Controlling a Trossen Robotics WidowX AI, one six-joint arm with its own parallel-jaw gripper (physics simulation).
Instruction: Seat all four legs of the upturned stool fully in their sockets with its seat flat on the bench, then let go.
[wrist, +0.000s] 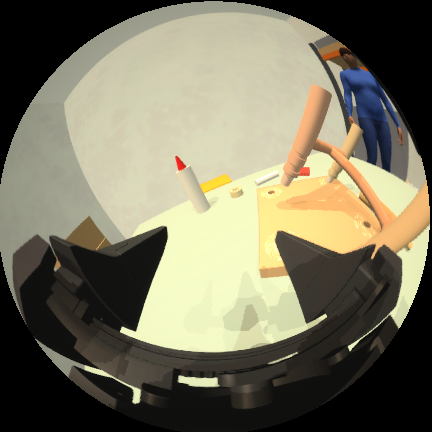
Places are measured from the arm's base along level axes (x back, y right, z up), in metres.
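Pixels of known places: gripper, fingertip midpoint: (224, 234).
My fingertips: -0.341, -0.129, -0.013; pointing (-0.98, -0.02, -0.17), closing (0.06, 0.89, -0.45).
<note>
For each thing: its top centre in the pictures, then the offset to it from my fingertips, as dx, dy, dz. "spot": a spot on its surface instead. Level surfaces: height alone.
- flat yellow wooden board at its top centre: (314, 203) -0.097, +0.187, -0.101
- thick pinkish leg at a spot on its surface: (311, 125) spot: -0.063, +0.163, +0.056
- dark socket hole at a spot on its surface: (271, 192) spot: -0.221, +0.139, -0.109
- paler leg at a spot on its surface: (346, 151) spot: -0.096, +0.326, -0.010
- curved rail at a spot on its surface: (354, 172) spot: -0.031, +0.239, -0.023
- pale bench at its surface level: dz -0.133
- white bottle at its top centre: (175, 155) -0.343, -0.078, +0.082
- white stick at its top centre: (266, 174) -0.367, +0.196, -0.110
- red block at its top centre: (297, 169) -0.336, +0.332, -0.121
The stool's seat, a flat yellow wooden board (315, 212), lies on the bench right of centre. A thick pinkish leg (311, 125) stands tilted over its back left corner, its lower tip beside a dark socket hole (271, 192). A paler leg (346, 151) stands tilted at the back. A large leg (407, 222) slants in from the right edge, its lower end hidden by the gripper. A curved rail (354, 172) runs down from the pinkish leg. Another hole (366, 224) shows at the right. My gripper (224, 234) is open and empty; its right finger hides the seat's near corner.
On the pale bench (200, 260), a white bottle (194, 190) with a red tip stands left of the seat. A yellow block (216, 183), a small tan ring, a white stick (267, 178) and a red block (304, 171) lie behind. A person in blue (367, 95) stands beyond.
</note>
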